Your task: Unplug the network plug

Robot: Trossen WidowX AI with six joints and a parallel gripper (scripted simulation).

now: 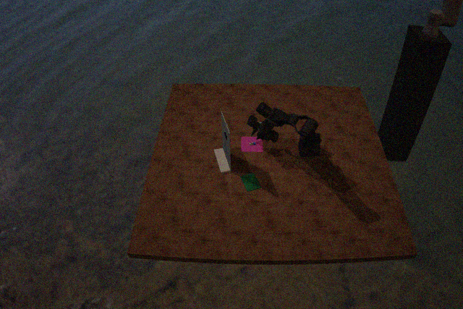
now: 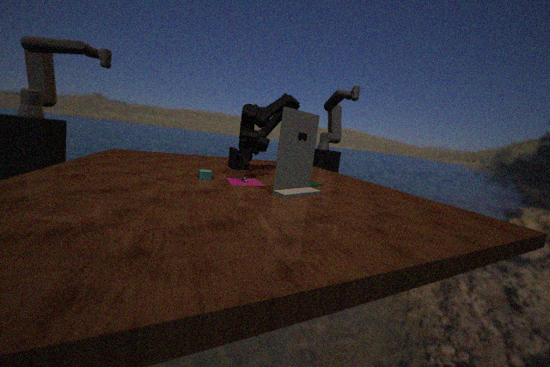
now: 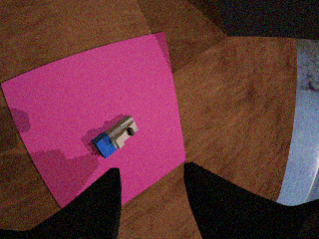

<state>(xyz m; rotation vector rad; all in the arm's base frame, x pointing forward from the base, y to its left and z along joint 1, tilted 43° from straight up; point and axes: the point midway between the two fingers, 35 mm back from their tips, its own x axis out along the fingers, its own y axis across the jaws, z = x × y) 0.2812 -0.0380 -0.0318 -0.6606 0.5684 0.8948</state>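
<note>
My gripper tip is now 40 mm above the network plug and 10 mm short of it. From my gripper tip the other things lie so: grey upright panel: 140 mm to the left, 140 mm ahead, 70 mm above; magenta square: 50 mm below, 10 mm ahead; small teal block: 140 mm to the right, 40 mm below, 20 mm behind.
</note>
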